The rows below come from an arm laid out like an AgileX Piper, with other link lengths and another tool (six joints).
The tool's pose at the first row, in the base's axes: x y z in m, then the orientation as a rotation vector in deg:
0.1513, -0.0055, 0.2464, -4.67, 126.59, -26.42
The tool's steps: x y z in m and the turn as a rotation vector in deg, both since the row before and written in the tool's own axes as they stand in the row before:
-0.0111, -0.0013, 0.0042, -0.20, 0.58, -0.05
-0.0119, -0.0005, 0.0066, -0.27, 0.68, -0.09
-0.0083, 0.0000, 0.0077, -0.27, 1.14, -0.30
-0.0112, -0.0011, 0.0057, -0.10, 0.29, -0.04
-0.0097, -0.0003, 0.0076, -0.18, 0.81, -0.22
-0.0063, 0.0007, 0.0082, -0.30, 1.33, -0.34
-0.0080, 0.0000, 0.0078, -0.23, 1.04, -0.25
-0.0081, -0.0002, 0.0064, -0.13, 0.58, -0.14
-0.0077, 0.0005, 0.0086, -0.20, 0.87, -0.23
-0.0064, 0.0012, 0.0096, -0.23, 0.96, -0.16
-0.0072, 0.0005, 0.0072, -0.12, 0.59, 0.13
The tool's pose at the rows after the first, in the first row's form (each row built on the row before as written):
0.1614, -0.0056, 0.2527, -4.71, 127.21, -26.30
0.1740, -0.0055, 0.2579, -4.81, 127.95, -26.14
0.1852, -0.0060, 0.2595, -5.05, 129.15, -26.16
0.1968, -0.0064, 0.2645, -5.09, 129.46, -26.11
0.2089, -0.0069, 0.2669, -5.26, 130.31, -26.14
0.2192, -0.0074, 0.2660, -5.52, 131.70, -26.16
0.2303, -0.0080, 0.2665, -5.71, 132.79, -26.17
0.2405, -0.0084, 0.2679, -5.82, 133.40, -26.18
0.2520, -0.0089, 0.2672, -6.01, 134.31, -26.19
0.2633, -0.0093, 0.2646, -6.11, 135.32, -26.14
0.2735, -0.0095, 0.2642, -5.89, 135.92, -26.03

